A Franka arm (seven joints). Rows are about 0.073 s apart.
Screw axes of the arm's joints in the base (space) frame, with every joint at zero. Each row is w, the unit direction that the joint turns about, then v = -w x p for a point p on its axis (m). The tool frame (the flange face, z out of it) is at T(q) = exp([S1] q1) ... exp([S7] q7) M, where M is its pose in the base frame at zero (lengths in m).
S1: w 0 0 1 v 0 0 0
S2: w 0 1 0 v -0.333 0 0
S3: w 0 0 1 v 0 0 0
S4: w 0 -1 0 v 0.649 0 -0.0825
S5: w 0 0 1 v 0 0 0
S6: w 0 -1 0 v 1.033 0 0
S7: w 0 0 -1 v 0 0.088 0
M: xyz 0.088 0 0.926 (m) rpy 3.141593 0 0 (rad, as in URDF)
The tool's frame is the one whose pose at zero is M.
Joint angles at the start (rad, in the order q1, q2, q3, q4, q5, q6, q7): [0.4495, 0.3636, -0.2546, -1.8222, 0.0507, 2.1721, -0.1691]
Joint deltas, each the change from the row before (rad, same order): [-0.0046, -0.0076, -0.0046, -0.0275, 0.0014, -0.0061, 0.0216]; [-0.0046, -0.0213, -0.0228, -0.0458, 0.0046, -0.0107, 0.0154]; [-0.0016, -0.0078, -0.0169, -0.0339, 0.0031, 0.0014, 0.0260]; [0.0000, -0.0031, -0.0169, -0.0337, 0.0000, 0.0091, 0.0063]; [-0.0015, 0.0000, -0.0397, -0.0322, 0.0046, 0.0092, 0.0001]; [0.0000, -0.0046, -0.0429, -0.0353, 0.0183, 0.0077, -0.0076]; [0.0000, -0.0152, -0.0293, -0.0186, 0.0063, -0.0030, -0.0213]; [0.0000, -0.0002, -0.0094, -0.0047, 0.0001, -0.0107, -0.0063]
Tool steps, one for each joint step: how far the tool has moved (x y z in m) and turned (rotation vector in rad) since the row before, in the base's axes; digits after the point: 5 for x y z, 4 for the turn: [-0.00636, -0.00817, -0.00787, -0.0038, 0.0244, -0.0340]; [-0.01001, -0.02008, -0.00698, -0.0049, 0.0325, -0.0488]; [-0.00724, -0.01338, -0.00904, -0.0062, 0.0213, -0.0485]; [-0.00707, -0.01228, -0.01088, -0.0080, 0.0187, -0.0251]; [-0.00569, -0.02566, -0.01038, -0.0110, 0.0174, -0.0451]; [-0.00796, -0.02591, -0.00859, 0.0017, 0.0175, -0.0491]; [-0.00493, -0.01708, 0.00232, 0.0052, 0.0048, -0.0136]; [-0.00263, -0.00550, -0.00190, -0.0011, 0.0143, -0.0041]
